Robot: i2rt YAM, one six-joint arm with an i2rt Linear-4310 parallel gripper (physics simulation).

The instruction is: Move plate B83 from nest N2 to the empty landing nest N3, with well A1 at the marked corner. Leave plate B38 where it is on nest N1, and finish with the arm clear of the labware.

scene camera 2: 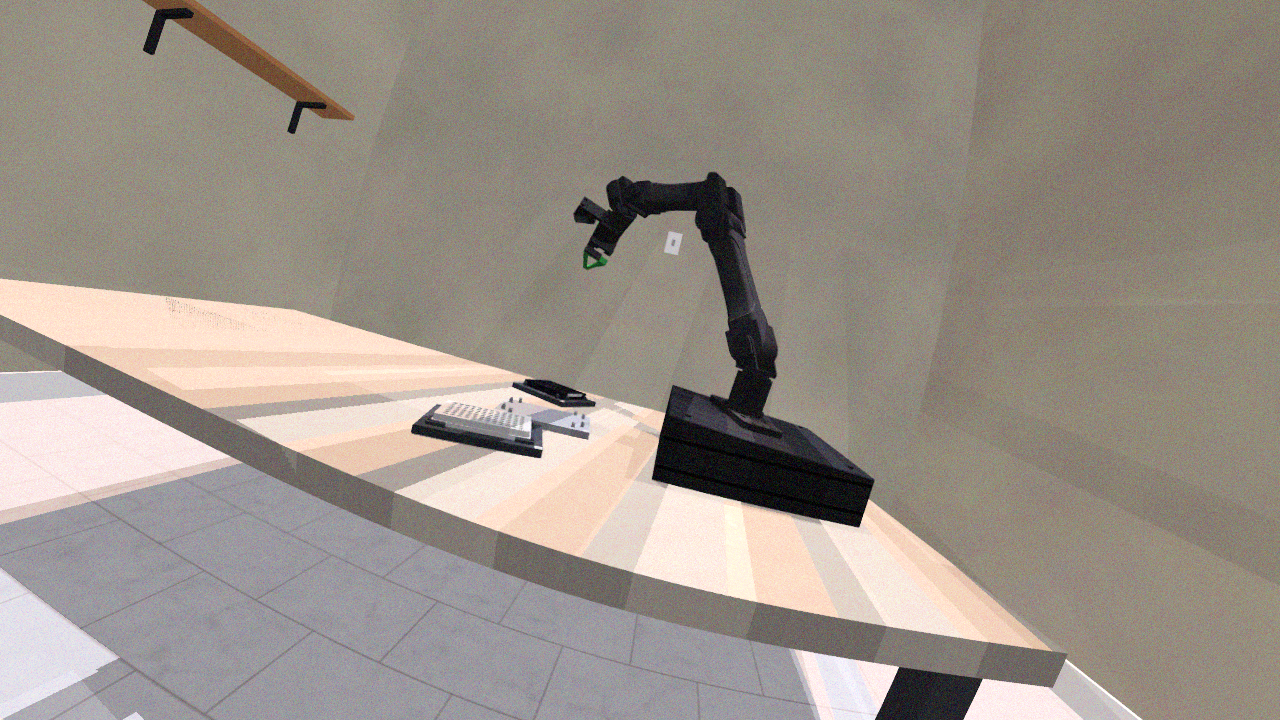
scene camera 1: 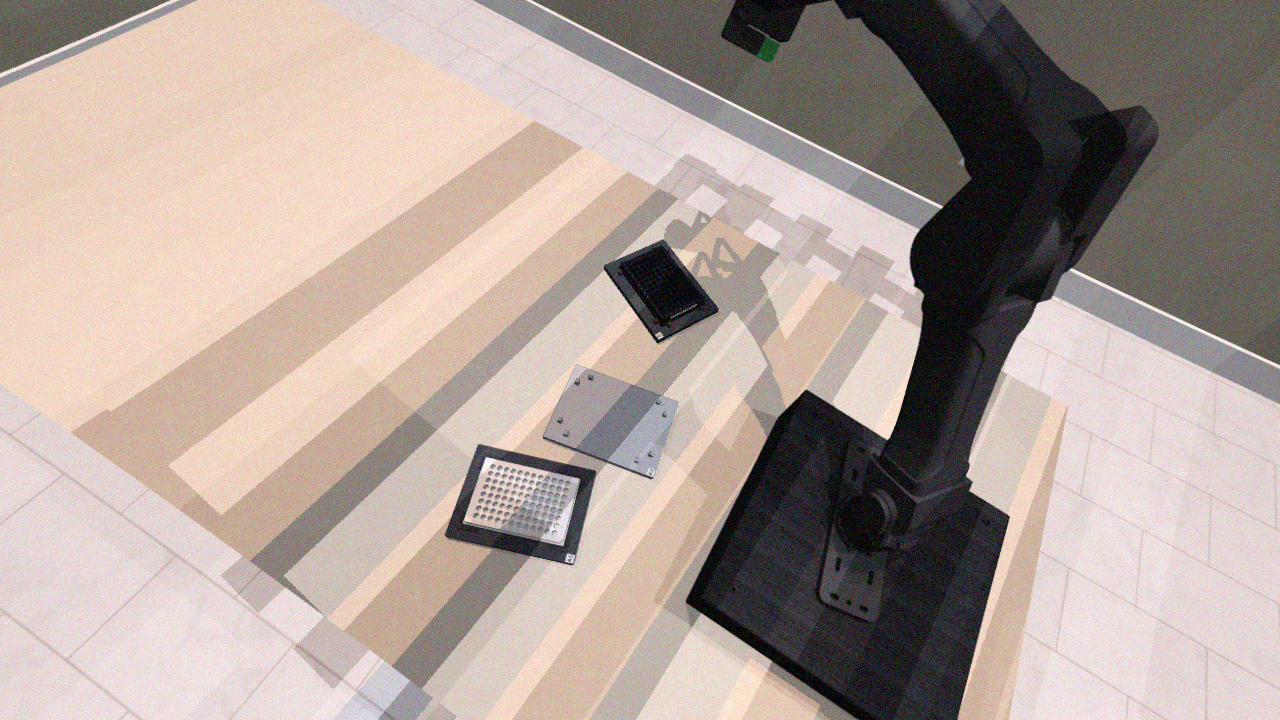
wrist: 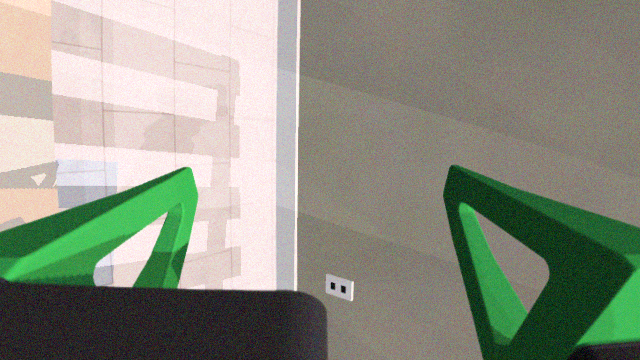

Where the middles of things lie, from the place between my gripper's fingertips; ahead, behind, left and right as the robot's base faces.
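Labels:
Grey nest [scene camera 1: 600,416]: 2 cm behind my hand, 44 cm to the left of it, 36 cm below it.

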